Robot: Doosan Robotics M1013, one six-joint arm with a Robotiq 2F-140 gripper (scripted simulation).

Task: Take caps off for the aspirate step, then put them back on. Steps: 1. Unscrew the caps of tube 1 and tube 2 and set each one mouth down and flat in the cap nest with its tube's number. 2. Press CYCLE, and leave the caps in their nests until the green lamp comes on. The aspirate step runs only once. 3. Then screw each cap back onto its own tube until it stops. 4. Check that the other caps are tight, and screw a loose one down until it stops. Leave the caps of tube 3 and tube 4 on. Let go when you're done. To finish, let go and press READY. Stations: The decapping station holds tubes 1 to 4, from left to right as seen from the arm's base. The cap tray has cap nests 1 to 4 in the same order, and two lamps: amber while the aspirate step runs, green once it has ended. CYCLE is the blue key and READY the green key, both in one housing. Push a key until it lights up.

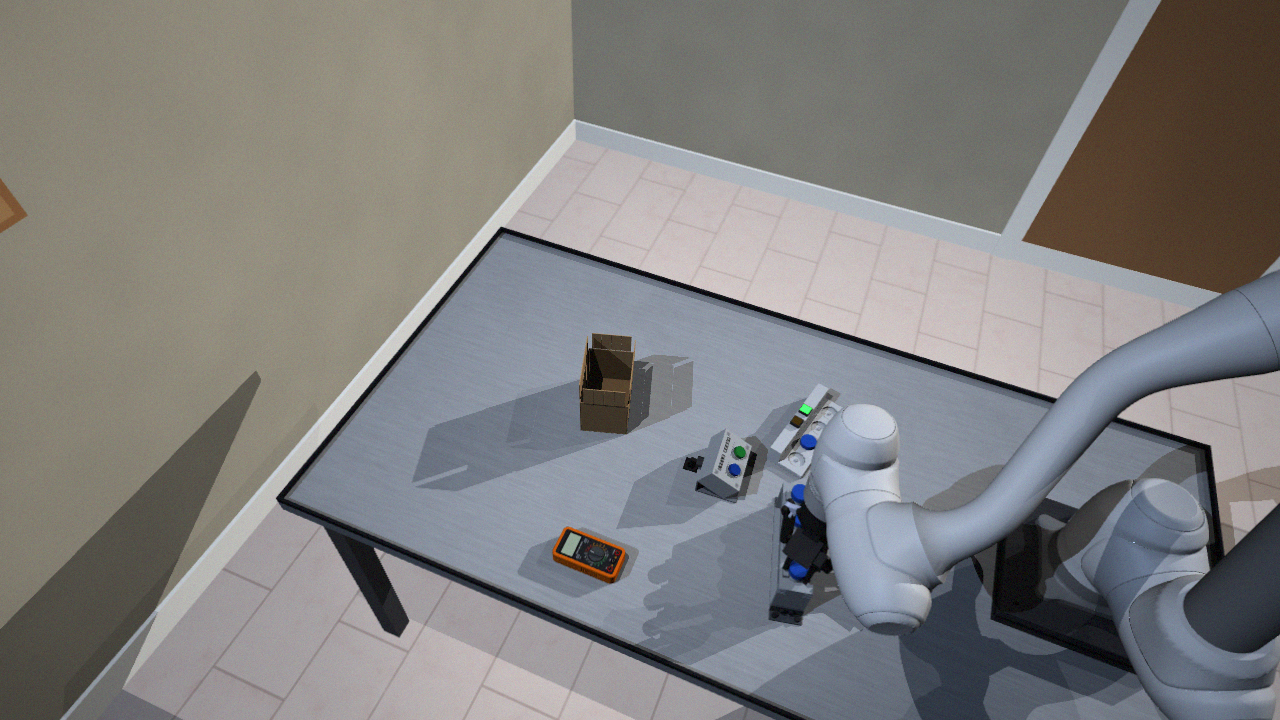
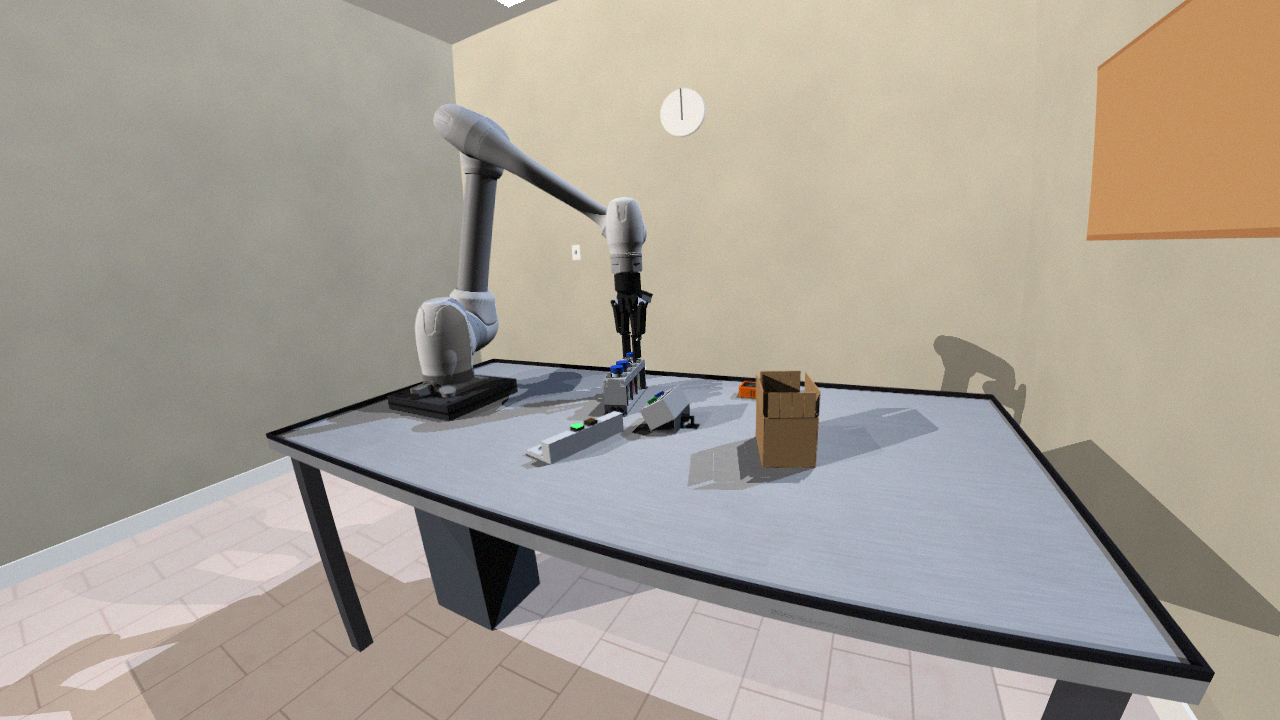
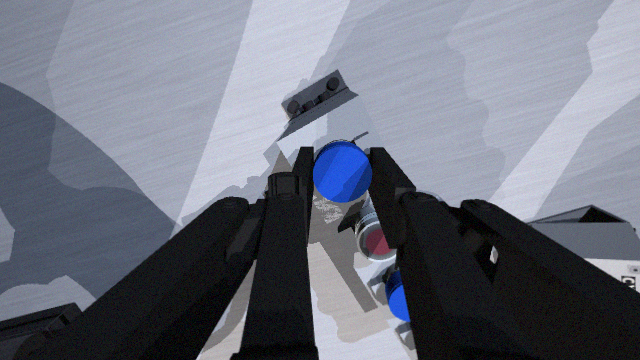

Scene:
cardboard box: image 1; image 2; not seen in image 3 (out of frame)
same spot on cardboard box: (image 2: 783, 441) = (image 1: 616, 364)

